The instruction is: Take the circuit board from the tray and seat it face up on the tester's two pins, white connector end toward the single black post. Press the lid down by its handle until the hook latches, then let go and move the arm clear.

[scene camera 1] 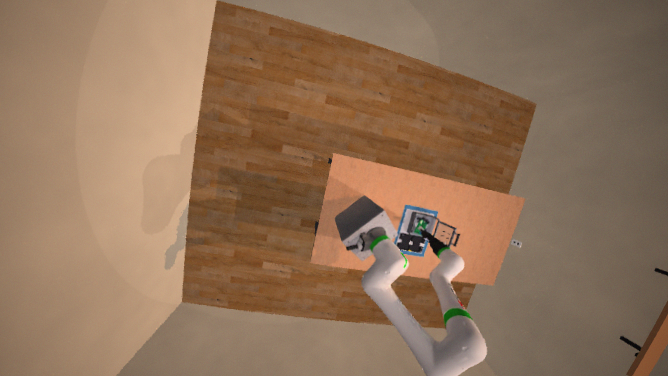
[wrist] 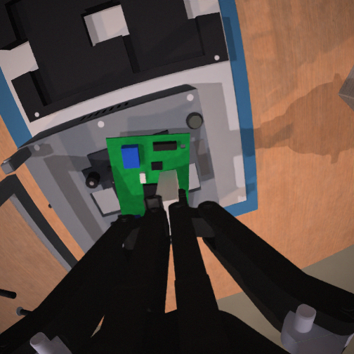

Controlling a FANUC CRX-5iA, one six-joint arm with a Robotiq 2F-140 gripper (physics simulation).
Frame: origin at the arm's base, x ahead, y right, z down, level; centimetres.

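Seen in the pictures: gripper, fingertip midpoint: (scene camera 1: 419,227); arm's base, origin of the base link: (scene camera 1: 373,236).
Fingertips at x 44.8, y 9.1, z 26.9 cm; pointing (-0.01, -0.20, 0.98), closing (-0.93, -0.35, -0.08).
Note:
Pixels of each thing's top centre, then the offset from my fingertips to it. "spot": a spot on its surface instead. Level surfaces: height alone.
- green circuit board, middle of its top: (scene camera 1: 421,227) dx +1.8, dy +0.4, dz -0.7 cm
- blue rim, surface spot: (scene camera 1: 400,222) spot: dx -11.7, dy -2.2, dz +7.6 cm
- black tray, surface spot: (scene camera 1: 411,243) spot: dx -1.8, dy +16.7, dz +7.0 cm
- wooden table, its level: dz +7.7 cm
The green circuit board (scene camera 1: 421,224) (wrist: 126,182) lies on the grey tester (wrist: 65,165), component side up, turned slightly against the tester's edges. It has a blue part and a small white part; its near end is hidden behind the fingers. Whether it sits on the pins is hidden. A black post (wrist: 92,180) stands left of the board and a round dark knob (wrist: 194,120) beyond its far right corner. The lid (scene camera 1: 436,226) (wrist: 37,220) is open, swung out to the tester's side, with its handle (scene camera 1: 456,240) outward. My gripper (scene camera 1: 423,231) (wrist: 170,183) is shut, its fingertips over the board.
A blue rim (scene camera 1: 400,222) (wrist: 247,150) surrounds the tester and a black tray (scene camera 1: 411,243) (wrist: 165,35) with pale cut-outs. A grey box (scene camera 1: 364,217) stands left of them at the arm's base. All stand on the wooden table (scene camera 1: 475,215) (wrist: 295,60).

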